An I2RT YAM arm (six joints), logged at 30 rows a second.
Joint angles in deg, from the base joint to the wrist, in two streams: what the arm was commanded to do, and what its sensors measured. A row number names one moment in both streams.
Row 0, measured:
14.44 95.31 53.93 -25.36 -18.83 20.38
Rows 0 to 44, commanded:
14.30 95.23 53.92 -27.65 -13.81 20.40
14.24 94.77 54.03 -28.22 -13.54 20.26
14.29 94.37 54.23 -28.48 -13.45 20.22
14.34 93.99 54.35 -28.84 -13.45 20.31
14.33 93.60 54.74 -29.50 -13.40 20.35
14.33 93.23 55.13 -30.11 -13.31 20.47
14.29 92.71 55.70 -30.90 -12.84 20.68
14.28 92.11 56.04 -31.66 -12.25 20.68
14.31 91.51 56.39 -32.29 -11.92 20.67
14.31 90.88 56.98 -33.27 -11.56 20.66
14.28 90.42 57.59 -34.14 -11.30 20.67
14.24 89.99 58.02 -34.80 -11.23 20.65
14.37 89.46 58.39 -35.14 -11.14 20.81
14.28 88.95 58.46 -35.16 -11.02 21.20
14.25 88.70 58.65 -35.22 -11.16 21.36
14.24 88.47 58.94 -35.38 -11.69 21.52
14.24 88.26 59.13 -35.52 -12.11 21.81
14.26 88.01 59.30 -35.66 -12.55 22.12
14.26 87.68 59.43 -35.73 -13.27 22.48
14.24 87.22 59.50 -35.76 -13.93 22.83
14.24 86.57 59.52 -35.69 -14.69 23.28
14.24 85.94 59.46 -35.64 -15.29 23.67
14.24 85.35 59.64 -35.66 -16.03 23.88
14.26 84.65 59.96 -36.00 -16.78 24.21
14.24 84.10 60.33 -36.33 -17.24 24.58
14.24 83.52 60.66 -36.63 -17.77 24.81
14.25 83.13 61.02 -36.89 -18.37 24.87
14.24 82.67 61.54 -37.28 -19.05 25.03
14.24 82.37 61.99 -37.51 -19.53 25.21
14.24 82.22 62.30 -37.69 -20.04 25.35
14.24 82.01 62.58 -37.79 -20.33 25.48
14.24 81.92 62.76 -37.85 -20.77 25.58
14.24 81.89 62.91 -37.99 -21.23 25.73
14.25 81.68 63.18 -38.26 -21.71 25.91
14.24 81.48 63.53 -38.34 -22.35 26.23
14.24 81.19 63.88 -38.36 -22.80 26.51
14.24 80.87 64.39 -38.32 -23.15 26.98
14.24 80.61 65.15 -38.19 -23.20 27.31
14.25 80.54 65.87 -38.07 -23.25 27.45
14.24 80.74 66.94 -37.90 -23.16 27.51
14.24 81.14 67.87 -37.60 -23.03 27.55
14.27 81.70 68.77 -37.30 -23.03 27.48
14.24 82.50 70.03 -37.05 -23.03 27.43
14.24 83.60 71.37 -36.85 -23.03 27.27
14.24 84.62 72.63 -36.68 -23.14 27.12
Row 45, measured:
14.44 83.61 67.92 -37.54 -21.78 26.98
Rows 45 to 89, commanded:
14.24 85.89 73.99 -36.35 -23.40 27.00
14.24 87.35 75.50 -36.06 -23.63 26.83
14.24 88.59 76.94 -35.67 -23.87 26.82
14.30 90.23 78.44 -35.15 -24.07 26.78
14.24 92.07 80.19 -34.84 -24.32 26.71
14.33 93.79 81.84 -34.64 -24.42 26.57
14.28 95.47 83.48 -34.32 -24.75 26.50
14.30 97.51 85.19 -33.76 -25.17 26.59
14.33 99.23 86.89 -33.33 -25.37 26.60
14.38 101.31 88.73 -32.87 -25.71 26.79
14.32 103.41 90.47 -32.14 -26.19 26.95
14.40 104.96 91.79 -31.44 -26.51 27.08
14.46 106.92 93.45 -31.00 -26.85 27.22
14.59 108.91 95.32 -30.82 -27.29 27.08
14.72 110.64 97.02 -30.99 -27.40 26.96
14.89 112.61 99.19 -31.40 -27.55 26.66
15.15 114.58 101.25 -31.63 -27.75 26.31
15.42 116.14 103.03 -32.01 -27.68 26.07
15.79 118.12 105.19 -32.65 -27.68 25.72
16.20 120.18 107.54 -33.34 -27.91 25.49
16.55 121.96 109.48 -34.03 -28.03 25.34
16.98 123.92 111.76 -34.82 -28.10 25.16
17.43 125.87 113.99 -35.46 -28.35 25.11
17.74 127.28 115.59 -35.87 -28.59 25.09
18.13 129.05 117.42 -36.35 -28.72 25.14
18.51 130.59 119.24 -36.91 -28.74 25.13
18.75 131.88 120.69 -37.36 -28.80 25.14
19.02 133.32 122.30 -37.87 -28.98 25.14
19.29 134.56 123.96 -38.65 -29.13 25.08
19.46 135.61 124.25 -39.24 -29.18 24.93
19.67 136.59 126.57 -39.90 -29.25 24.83
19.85 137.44 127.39 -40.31 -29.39 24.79
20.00 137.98 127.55 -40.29 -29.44 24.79
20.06 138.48 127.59 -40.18 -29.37 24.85
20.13 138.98 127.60 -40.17 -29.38 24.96
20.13 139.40 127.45 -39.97 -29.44 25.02
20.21 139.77 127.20 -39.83 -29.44 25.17
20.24 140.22 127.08 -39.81 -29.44 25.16
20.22 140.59 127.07 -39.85 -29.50 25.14
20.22 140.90 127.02 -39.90 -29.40 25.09
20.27 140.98 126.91 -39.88 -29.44 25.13
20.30 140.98 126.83 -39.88 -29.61 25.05
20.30 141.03 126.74 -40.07 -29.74 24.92
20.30 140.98 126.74 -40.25 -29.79 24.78
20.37 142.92 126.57 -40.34 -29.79 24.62
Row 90, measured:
20.34 139.41 125.32 -39.42 -28.47 25.47
